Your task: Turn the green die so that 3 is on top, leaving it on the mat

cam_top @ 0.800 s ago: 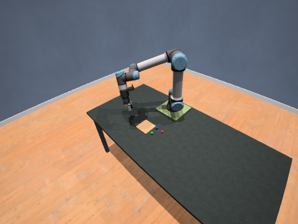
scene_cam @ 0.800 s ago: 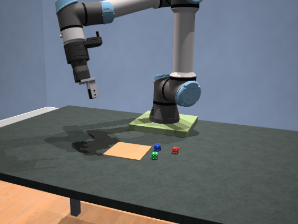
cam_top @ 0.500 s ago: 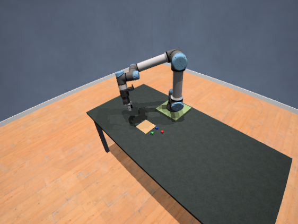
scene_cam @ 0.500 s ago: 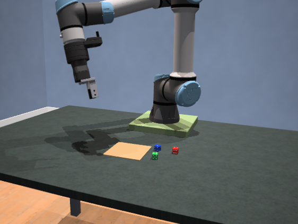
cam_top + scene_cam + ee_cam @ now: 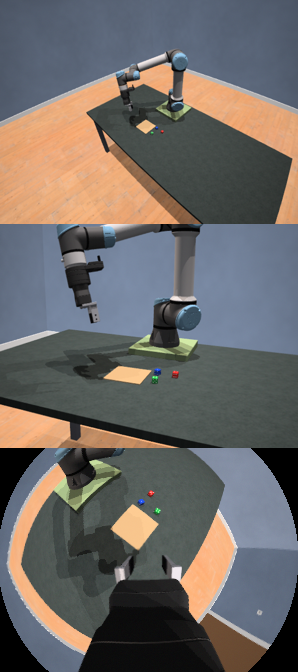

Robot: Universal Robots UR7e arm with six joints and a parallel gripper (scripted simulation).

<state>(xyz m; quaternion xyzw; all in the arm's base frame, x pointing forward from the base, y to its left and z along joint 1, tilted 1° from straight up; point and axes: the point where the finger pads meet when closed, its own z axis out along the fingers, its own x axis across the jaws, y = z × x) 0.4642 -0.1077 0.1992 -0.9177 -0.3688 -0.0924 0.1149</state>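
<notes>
Right now the blue die is 14 cm behind my hand, 19 cm to the left of it and 21 cm below it. The rest, counted from my hand: red die (14 cm behind, 26 cm to the left, 21 cm below); then tan mat (8 cm behind, 9 cm to the left, 22 cm below); then green die (6 cm behind, 21 cm to the left, 21 cm below).
</notes>
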